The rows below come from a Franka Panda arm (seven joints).
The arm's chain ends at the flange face. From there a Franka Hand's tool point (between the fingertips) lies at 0.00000 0.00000 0.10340 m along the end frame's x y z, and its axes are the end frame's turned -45 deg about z.
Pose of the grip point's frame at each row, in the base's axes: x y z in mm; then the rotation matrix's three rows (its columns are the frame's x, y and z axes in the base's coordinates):
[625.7 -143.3 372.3], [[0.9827 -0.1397 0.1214], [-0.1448 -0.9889 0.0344], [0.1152 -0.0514 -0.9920]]
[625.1 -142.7 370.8], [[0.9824 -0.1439 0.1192], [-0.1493 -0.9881 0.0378], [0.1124 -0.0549 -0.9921]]
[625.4 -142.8 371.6], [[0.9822 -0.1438 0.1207], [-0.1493 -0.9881 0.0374], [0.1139 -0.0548 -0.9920]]
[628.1 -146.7 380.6], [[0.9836 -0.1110 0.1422], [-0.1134 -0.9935 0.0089], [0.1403 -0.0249 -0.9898]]
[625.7 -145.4 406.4], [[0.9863 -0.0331 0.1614], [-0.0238 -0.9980 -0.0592], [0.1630 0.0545 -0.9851]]
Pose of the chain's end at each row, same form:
[613.1 -146.9 474.9], [[0.5961 -0.7937 0.1214], [-0.8016 -0.5969 0.0344], [0.0451 -0.1178 -0.9920]]
[612.8 -146.6 473.4], [[0.5929 -0.7964 0.1192], [-0.8043 -0.5931 0.0378], [0.0407 -0.1183 -0.9921]]
[612.9 -146.7 474.2], [[0.5928 -0.7962 0.1207], [-0.8043 -0.5931 0.0374], [0.0418 -0.1193 -0.9920]]
[613.4 -147.6 482.9], [[0.6170 -0.7740 0.1422], [-0.7827 -0.6223 0.0089], [0.0816 -0.1168 -0.9898]]
[609.0 -139.3 508.3], [[0.6740 -0.7208 0.1614], [-0.7225 -0.6889 -0.0592], [0.1538 -0.0767 -0.9851]]

